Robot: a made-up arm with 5 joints.
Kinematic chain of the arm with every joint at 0, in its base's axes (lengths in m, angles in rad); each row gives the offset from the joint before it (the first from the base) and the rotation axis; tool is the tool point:
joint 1: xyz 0 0 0.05 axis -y
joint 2: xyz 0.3 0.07 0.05 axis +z
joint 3: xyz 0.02 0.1 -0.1 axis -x
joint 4: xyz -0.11 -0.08 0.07 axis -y
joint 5: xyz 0 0.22 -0.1 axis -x
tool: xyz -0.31 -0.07 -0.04
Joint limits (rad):
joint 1: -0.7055..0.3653
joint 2: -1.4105..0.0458
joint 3: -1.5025..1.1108
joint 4: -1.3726..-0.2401
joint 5: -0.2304..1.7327
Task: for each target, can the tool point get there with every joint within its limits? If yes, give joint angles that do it. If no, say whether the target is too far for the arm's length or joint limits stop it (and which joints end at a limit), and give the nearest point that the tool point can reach.
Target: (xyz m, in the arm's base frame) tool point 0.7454 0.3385 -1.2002
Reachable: no: too far | nearest point 0.5770 0.3195 -0.4235 | short by 0.795 m
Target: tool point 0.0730 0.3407 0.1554
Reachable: yes | joints -0.3782 -1.0117 -1.0672 -0.9429 0.2047
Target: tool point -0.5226 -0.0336 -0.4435
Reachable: no: joint limits stop it (at a limit: joint 2, joint 3, joint 4, joint 5) | nearest point -0.1332 0.1802 -0.0758 | short by 0.577 m
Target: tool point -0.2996 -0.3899 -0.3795
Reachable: no: joint limits stop it (at a limit: joint 1, joint 2, joint 3) | nearest point -0.0744 -0.0985 0.0603 | short by 0.574 m
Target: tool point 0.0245 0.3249 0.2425
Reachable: yes | joints -0.0417 -0.4068 -0.3295 -0.6115 1.5628
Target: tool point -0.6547 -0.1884 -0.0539
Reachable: no: joint limits stop it (at a limit: joint 1, joint 2, joint 5) | nearest point -0.1273 -0.0107 0.0504 | short by 0.566 m
